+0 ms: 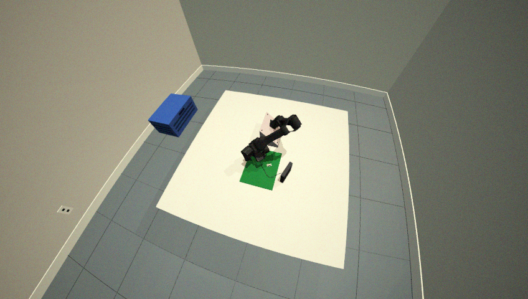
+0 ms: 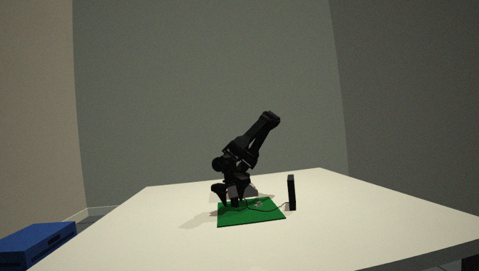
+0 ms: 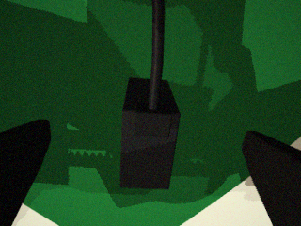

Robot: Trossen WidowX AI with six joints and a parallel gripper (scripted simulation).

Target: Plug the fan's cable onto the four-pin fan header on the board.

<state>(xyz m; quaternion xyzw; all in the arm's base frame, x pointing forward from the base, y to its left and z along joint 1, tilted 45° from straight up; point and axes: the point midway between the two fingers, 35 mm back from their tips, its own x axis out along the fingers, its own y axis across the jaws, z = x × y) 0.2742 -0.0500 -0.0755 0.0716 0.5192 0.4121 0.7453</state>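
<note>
Now: gripper tip 4 cm short of the pale four-pin header, 10 cm to the right of it and 2 cm above it. From my gripper tip the other things lie so: green board 6 cm ahead, 4 cm to the left, 3 cm below; then plug 1 cm to the left; then black fan 10 cm ahead, 22 cm to the left, 4 cm above.
</note>
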